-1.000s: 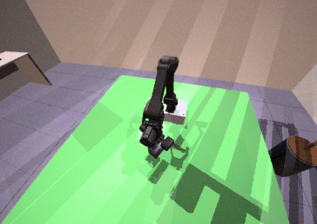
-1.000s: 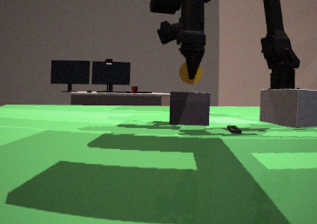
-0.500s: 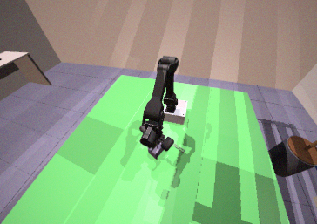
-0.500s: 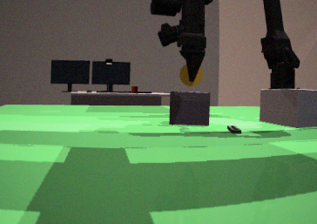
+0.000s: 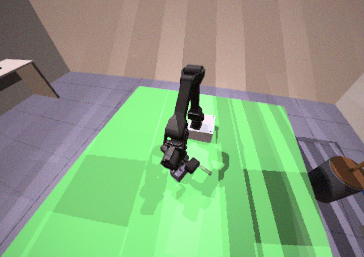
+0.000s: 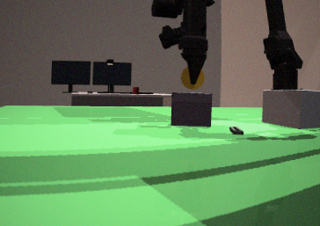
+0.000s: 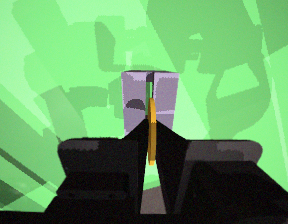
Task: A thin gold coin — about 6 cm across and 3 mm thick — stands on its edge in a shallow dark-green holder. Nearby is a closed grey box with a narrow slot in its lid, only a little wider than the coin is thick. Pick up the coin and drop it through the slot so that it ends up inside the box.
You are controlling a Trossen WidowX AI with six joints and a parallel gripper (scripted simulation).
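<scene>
Now: gripper tip 20 mm below the coin.
</scene>
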